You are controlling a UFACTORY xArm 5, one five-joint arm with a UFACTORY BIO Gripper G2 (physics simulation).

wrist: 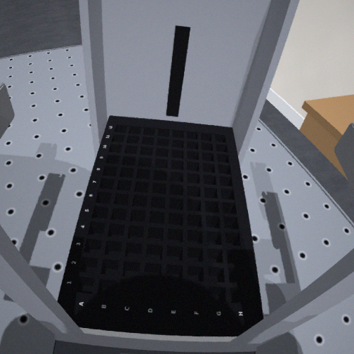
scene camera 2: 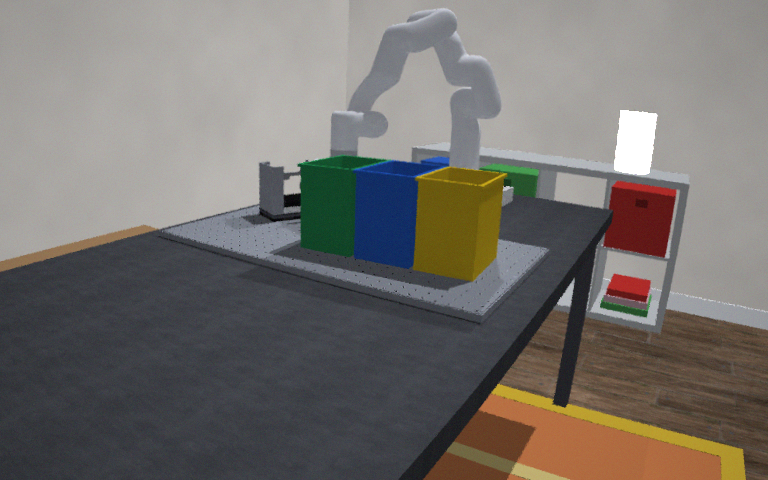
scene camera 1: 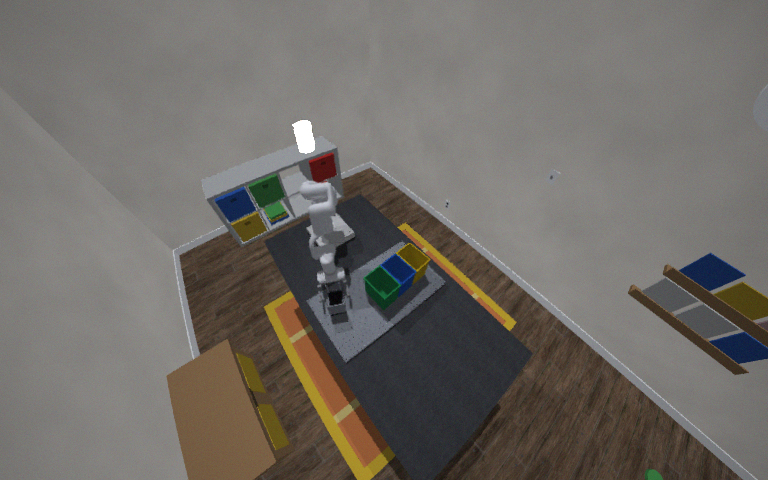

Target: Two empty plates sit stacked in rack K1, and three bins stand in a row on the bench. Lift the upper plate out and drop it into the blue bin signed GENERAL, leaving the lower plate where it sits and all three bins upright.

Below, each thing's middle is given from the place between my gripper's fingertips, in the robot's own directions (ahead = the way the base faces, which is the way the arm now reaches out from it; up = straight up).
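My gripper is 10 mm past the black plate [wrist: 162, 245], 10 mm to the right of it and 50 mm above it. Counting from my hand, there's the green bin [scene camera 2: 328, 186], 70 mm ahead and 280 mm to the left, then the blue bin [scene camera 2: 386, 193], 40 mm ahead and 400 mm to the left, and the yellow bin [scene camera 2: 458, 215], 10 mm ahead and 530 mm to the left. Going by their middles, that yellow bin is the farthest from my gripper of the things named here, and the black plate is the nearest.
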